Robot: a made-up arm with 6 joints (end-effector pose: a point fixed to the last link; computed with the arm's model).
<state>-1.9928 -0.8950 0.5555 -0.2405 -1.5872 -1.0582</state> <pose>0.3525 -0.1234 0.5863 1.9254 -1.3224 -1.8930</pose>
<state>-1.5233 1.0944 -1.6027 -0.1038 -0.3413 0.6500</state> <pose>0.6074 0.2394 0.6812 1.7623 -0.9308 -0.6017</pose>
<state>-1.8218 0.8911 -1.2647 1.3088 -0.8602 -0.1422</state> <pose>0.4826 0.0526 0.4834 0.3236 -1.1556 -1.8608</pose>
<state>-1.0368 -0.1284 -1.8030 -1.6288 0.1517 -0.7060</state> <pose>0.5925 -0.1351 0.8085 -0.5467 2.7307 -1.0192</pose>
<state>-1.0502 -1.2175 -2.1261 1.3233 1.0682 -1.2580</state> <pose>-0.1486 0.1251 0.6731 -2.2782 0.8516 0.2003</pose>
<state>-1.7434 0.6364 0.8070 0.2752 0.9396 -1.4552</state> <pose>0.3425 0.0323 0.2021 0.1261 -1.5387 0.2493</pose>
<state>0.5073 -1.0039 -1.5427 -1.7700 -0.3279 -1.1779</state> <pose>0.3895 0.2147 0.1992 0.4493 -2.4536 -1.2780</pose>
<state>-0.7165 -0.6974 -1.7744 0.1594 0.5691 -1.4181</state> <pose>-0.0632 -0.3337 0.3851 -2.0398 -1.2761 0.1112</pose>
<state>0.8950 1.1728 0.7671 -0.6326 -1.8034 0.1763</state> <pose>0.3171 0.1206 0.8911 -0.6623 -1.5743 -2.2991</pose>
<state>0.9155 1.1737 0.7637 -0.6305 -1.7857 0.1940</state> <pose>0.3167 0.1150 0.8918 -0.6615 -1.5572 -2.3121</pose>
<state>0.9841 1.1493 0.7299 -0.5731 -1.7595 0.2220</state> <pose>0.3237 0.1025 0.8906 -0.6774 -1.5313 -2.3291</pose>
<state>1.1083 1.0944 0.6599 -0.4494 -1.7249 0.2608</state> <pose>0.3397 0.0841 0.8859 -0.7058 -1.5038 -2.3403</pose>
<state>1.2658 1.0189 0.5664 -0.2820 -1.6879 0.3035</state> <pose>0.3610 0.0664 0.8775 -0.7228 -1.4918 -2.3335</pose>
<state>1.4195 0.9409 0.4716 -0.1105 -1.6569 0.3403</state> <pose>0.3819 0.0555 0.8685 -0.7092 -1.5038 -2.3130</pose>
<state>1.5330 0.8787 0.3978 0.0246 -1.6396 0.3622</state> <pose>0.3974 0.0523 0.8624 -0.6749 -1.5304 -2.2920</pose>
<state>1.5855 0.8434 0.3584 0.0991 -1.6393 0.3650</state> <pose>0.4054 0.0543 0.8599 -0.6480 -1.5568 -2.2760</pose>
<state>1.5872 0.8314 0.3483 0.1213 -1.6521 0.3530</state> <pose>0.4079 0.0586 0.8597 -0.6409 -1.5765 -2.2637</pose>
